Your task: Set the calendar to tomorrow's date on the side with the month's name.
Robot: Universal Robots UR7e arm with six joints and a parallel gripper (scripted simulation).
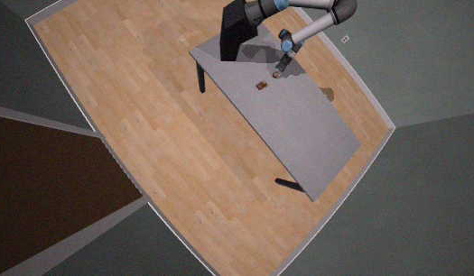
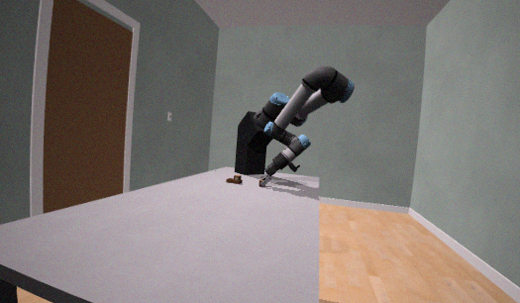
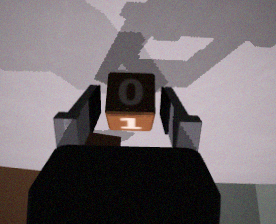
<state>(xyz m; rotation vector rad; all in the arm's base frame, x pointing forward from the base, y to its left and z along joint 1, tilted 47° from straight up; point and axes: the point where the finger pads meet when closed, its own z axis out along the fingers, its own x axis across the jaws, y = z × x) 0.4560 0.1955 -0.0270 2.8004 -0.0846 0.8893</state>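
Right now the brown wooden cube is 1 cm to the right of my hand and 1 cm below it. Also, from my hand: calendar tray 1 cm ahead, 17 cm to the right, 1 cm below.
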